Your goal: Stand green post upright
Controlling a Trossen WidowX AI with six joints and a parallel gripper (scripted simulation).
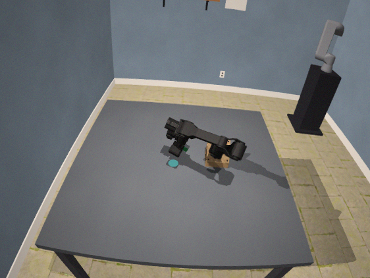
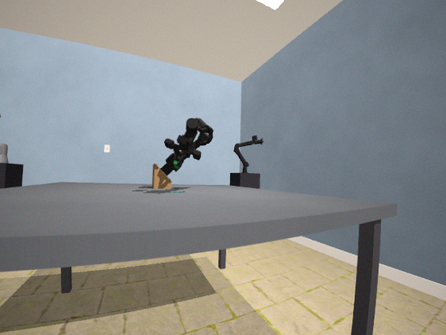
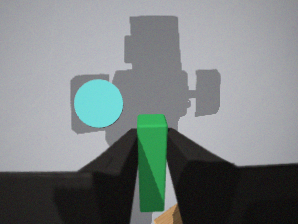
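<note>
Right now the green post is 1 cm behind my hand, 1 cm to the right of it and 3 cm below it. From my hand the other things lie so: cyan circle 3 cm ahead, 1 cm to the right, 16 cm below.
</note>
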